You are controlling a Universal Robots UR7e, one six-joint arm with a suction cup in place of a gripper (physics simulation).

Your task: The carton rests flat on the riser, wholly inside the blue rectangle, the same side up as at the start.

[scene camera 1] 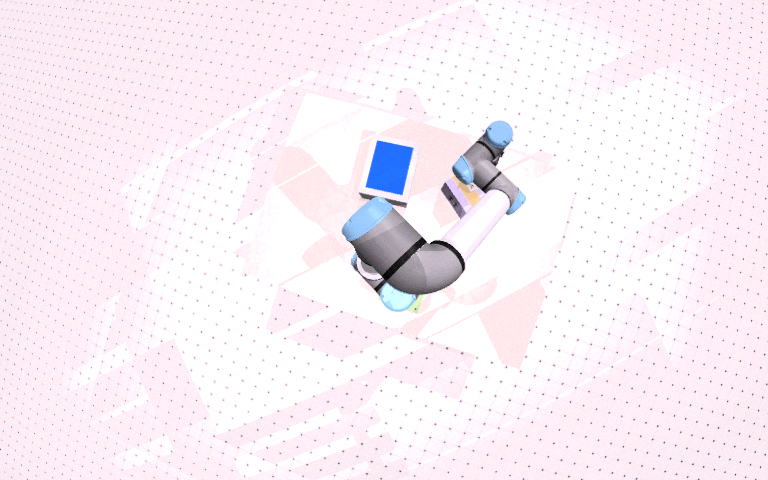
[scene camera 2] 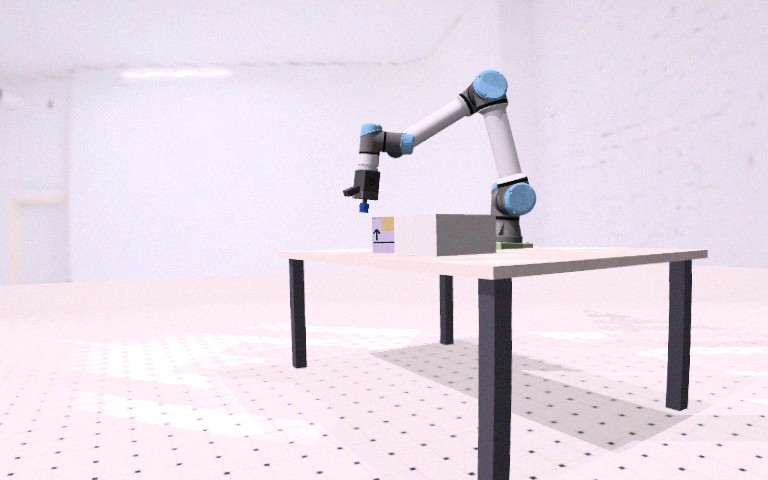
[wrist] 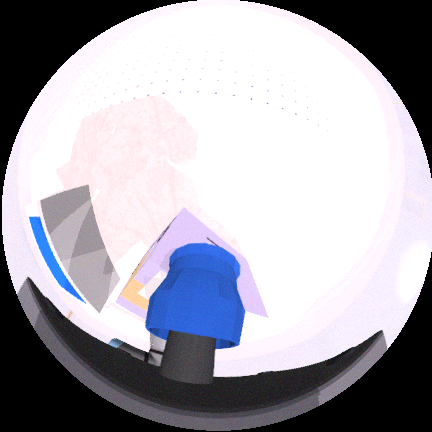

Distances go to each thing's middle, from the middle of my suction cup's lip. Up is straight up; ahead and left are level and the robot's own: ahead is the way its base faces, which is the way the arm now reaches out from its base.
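The grey riser (scene camera 2: 433,234) lies 10 cm below my suction cup, 34 cm to the left of it and 11 cm behind it. As for the carton (scene camera 1: 462,198), it is 9 cm below my suction cup, 1 cm to the left of it and 11 cm behind it.
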